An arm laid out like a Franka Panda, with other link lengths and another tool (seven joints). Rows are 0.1 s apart.
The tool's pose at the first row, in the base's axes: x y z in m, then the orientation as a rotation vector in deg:
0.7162 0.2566 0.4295 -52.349 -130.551 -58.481
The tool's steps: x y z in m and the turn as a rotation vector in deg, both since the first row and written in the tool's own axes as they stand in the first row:
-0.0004 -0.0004 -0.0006 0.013 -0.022 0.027
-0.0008 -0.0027 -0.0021 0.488 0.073 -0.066
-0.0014 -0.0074 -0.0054 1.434 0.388 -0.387
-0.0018 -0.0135 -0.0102 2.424 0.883 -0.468
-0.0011 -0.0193 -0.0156 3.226 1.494 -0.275
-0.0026 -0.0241 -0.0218 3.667 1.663 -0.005
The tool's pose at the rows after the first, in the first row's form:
0.7163 0.2558 0.4294 -52.388 -130.555 -58.448
0.7151 0.2533 0.4290 -52.029 -130.687 -57.927
0.7125 0.2482 0.4285 -51.084 -130.931 -56.977
0.7090 0.2412 0.4283 -50.247 -130.869 -55.915
0.7051 0.2344 0.4294 -49.695 -130.466 -55.000
0.7035 0.2266 0.4300 -49.679 -130.270 -54.391

